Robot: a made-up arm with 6 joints. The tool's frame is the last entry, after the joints. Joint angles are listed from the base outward. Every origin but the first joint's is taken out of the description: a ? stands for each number. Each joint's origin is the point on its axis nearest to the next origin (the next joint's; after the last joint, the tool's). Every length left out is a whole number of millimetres.
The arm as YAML. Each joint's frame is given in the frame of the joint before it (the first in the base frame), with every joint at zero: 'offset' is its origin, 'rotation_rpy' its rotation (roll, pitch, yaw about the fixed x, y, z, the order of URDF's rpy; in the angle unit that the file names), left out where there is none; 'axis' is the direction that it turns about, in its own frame. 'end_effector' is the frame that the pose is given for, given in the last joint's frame.
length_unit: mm
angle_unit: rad
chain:
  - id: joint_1
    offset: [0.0, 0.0, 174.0]
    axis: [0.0, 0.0, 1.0]
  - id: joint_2
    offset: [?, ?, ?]
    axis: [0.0, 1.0, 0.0]
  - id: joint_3
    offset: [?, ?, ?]
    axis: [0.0, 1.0, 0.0]
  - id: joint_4
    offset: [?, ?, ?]
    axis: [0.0, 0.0, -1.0]
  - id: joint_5
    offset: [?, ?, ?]
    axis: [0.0, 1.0, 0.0]
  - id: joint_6
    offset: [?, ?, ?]
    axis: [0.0, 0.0, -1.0]
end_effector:
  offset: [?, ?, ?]
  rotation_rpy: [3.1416, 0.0, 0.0]
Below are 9 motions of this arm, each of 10 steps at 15 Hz.
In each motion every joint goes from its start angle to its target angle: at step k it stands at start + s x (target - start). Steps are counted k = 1, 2, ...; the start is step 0. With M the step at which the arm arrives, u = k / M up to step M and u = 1 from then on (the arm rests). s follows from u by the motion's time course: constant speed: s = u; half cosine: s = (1 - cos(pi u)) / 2; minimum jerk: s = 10 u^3 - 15 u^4 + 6 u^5.
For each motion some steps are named. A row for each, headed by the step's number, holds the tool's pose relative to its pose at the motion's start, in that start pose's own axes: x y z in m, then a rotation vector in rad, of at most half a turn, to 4 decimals.
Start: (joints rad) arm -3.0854 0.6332 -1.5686 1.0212 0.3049 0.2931
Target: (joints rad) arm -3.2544 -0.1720 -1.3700 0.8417 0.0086 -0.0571
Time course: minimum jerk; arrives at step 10
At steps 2, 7, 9, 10:
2: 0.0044 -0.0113 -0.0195 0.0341 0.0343 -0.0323
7: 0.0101 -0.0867 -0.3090 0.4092 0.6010 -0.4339
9: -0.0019 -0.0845 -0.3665 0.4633 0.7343 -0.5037
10: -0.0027 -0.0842 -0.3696 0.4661 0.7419 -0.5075

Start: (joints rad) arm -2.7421 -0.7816 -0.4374 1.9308 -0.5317 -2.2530
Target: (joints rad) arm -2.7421 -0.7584 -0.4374 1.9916 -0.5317 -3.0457
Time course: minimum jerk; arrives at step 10
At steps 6, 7, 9, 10:
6: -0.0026 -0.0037 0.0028 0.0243 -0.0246 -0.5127
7: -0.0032 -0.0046 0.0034 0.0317 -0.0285 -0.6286
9: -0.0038 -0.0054 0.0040 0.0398 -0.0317 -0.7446
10: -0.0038 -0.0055 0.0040 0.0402 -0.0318 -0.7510

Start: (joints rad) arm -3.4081 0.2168 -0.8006 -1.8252 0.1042 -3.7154
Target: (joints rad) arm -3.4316 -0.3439 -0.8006 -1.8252 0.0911 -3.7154
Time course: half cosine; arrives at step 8
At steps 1, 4, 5, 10:
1: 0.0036 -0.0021 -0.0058 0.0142 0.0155 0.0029
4: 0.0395 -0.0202 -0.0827 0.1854 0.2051 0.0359
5: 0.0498 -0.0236 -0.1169 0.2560 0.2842 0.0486
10: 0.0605 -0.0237 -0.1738 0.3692 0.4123 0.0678

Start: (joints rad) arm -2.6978 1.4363 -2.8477 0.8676 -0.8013 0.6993
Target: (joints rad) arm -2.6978 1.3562 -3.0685 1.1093 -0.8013 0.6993
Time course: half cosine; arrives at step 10
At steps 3, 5, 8, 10:
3: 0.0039 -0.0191 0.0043 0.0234 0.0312 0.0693
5: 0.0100 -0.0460 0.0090 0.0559 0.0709 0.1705
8: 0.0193 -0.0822 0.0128 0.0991 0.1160 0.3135
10: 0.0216 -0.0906 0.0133 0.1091 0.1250 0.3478

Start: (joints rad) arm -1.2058 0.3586 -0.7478 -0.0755 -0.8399 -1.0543
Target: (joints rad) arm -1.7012 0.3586 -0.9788 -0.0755 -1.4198 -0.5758
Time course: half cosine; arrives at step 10
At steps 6, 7, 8, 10:
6: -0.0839 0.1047 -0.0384 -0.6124 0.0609 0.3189
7: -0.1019 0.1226 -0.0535 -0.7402 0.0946 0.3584
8: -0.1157 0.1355 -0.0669 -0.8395 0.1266 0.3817
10: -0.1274 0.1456 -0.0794 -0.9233 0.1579 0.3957

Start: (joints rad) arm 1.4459 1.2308 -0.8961 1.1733 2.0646 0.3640
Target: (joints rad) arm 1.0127 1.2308 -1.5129 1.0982 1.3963 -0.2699
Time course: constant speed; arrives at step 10
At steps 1, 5, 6, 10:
1: -0.0112 -0.0112 -0.0170 0.0285 0.0737 -0.1338
5: -0.0693 -0.0414 -0.0949 0.1588 0.4009 -0.6521
6: -0.0866 -0.0441 -0.1166 0.1944 0.4931 -0.7741
10: -0.1632 -0.0293 -0.2082 0.3414 0.9179 -1.2094

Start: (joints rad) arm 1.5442 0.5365 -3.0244 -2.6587 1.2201 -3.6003
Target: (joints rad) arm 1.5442 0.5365 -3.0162 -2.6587 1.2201 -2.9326
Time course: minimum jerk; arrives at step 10
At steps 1, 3, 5, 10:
1: 0.0000 0.0000 0.0000 0.0000 -0.0001 0.0057
3: -0.0003 0.0001 -0.0003 0.0003 -0.0012 0.1083
5: -0.0010 0.0002 -0.0010 0.0004 -0.0037 0.3321
10: -0.0020 0.0004 -0.0020 -0.0004 -0.0075 0.6641

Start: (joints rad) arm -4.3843 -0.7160 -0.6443 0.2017 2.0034 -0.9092
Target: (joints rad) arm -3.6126 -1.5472 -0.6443 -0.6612 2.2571 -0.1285
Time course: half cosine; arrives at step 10
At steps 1, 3, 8, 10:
1: -0.0020 -0.0043 0.0008 -0.0278 -0.0186 0.0096
3: -0.0211 -0.0327 0.0069 -0.2460 -0.1198 0.0888
8: -0.1376 -0.0674 0.0264 -1.0171 0.1243 0.4732
10: -0.1553 -0.0612 0.0279 -1.0776 0.2263 0.5318

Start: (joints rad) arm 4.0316 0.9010 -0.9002 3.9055 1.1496 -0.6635
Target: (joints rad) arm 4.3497 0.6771 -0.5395 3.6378 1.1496 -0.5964
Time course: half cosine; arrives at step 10
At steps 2, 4, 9, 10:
2: -0.0014 0.0035 -0.0123 -0.0432 -0.0216 -0.0247
4: -0.0031 0.0106 -0.0448 -0.1565 -0.0769 -0.0898
9: 0.0043 0.0139 -0.1254 -0.4442 -0.2067 -0.2569
10: 0.0048 0.0136 -0.1284 -0.4554 -0.2114 -0.2635

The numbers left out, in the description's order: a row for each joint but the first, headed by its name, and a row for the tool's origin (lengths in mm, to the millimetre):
joint_2: 0.0 0.0 0.0
joint_3: 51.0 0.0 272.0
joint_4: 60.0 0.0 -266.0
joint_5: 0.0 0.0 0.0
joint_6: 52.0 0.0 -67.0
tool: 0.0 0.0 0.0

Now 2 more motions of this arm.
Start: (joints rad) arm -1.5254 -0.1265 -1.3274 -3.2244 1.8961 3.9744
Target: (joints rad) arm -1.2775 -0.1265 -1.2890 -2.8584 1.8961 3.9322
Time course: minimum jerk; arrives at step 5
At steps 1, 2, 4, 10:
1: -0.0023 -0.0019 -0.0003 -0.0164 0.0163 0.0049
2: -0.0124 -0.0110 -0.0023 -0.0929 0.0857 0.0269
4: -0.0354 -0.0354 -0.0093 -0.2944 0.2284 0.0773
10: -0.0374 -0.0379 -0.0101 -0.3142 0.2398 0.0817

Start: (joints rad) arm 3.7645 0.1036 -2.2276 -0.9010 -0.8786 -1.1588
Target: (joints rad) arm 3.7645 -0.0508 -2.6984 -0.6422 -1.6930 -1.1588
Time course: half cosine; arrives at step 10
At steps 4, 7, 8, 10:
4: -0.0215 0.0877 -0.0144 -0.4519 0.0202 -0.0930
7: -0.0328 0.1826 -0.0582 -1.0331 0.0938 -0.2691
8: -0.0333 0.2016 -0.0715 -1.1743 0.1203 -0.3218
10: -0.0332 0.2165 -0.0833 -1.2953 0.1459 -0.3702

